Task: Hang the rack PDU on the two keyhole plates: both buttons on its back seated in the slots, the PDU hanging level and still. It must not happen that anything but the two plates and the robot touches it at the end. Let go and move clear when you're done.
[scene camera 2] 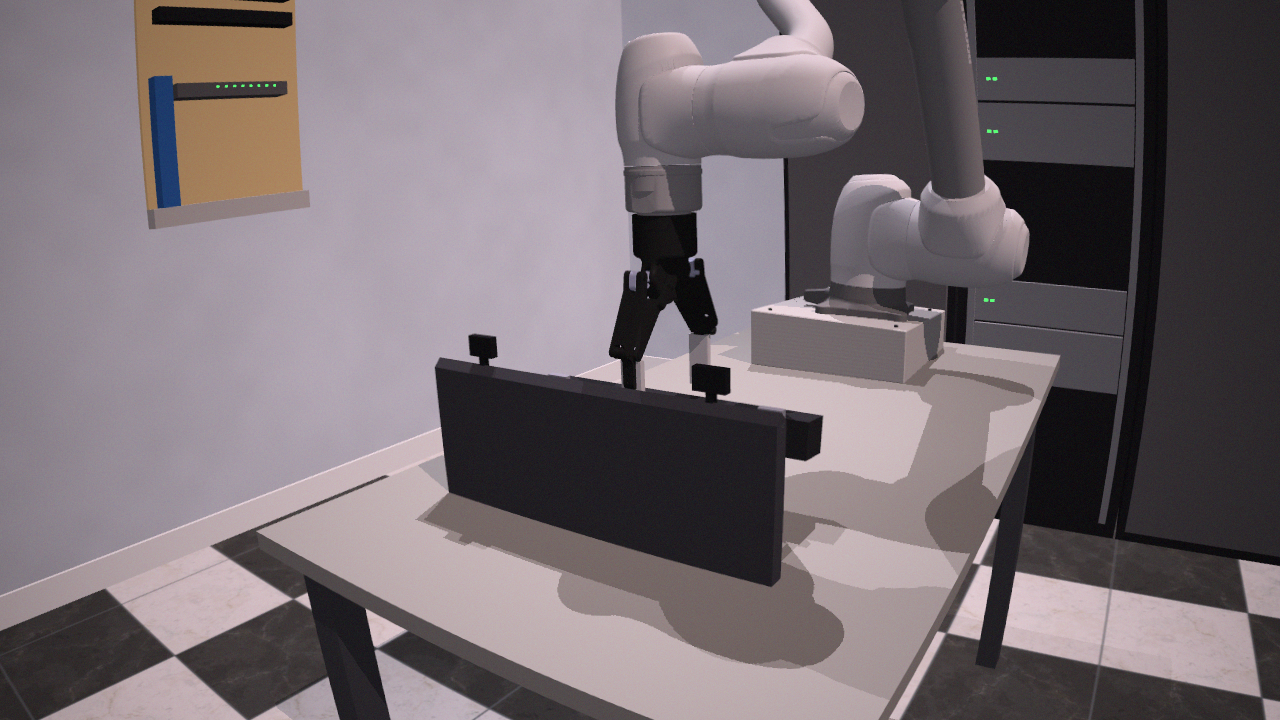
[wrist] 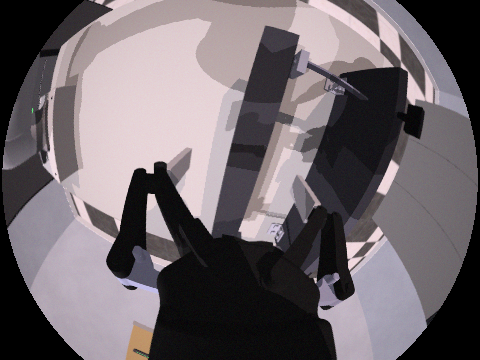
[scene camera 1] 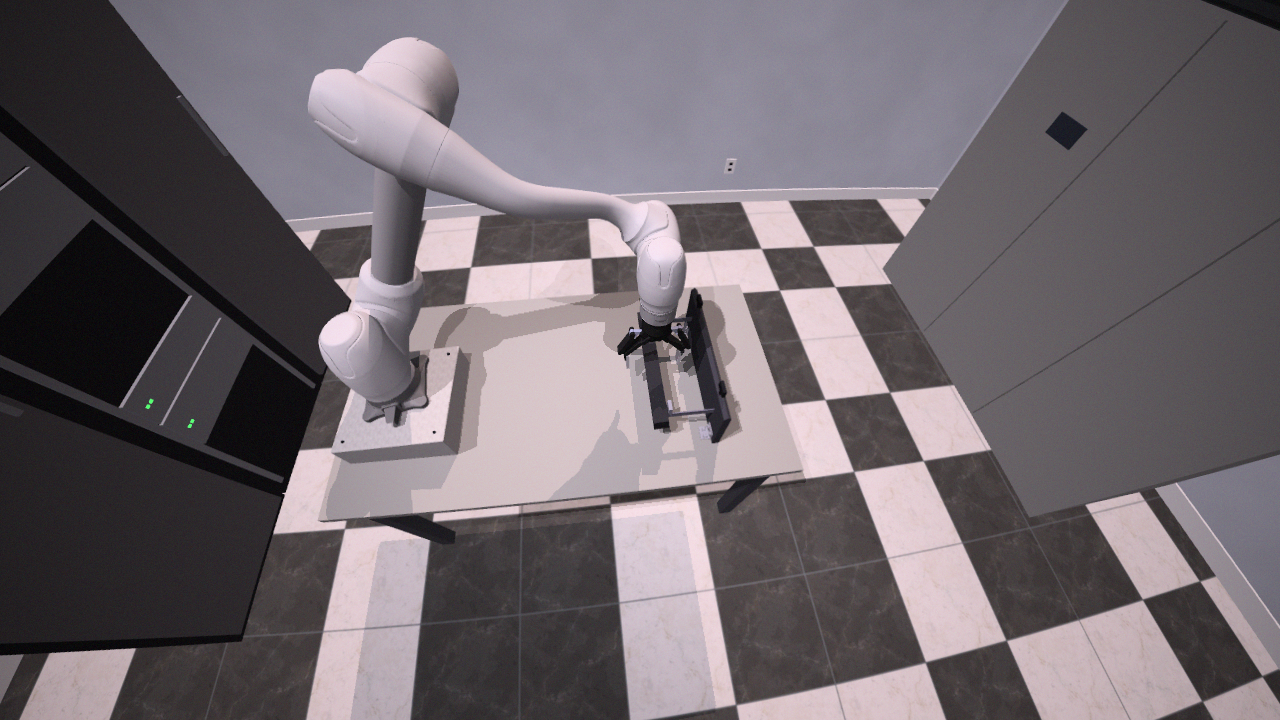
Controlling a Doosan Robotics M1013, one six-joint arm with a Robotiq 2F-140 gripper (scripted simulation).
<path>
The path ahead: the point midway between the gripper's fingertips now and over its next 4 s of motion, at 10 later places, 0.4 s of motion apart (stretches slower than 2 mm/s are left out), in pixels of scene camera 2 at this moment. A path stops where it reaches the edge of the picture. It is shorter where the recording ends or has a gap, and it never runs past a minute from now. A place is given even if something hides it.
My gripper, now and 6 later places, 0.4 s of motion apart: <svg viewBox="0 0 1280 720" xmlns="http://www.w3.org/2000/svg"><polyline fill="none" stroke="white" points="669,399 668,376 668,347 671,346 683,341 704,333 719,327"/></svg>
</path>
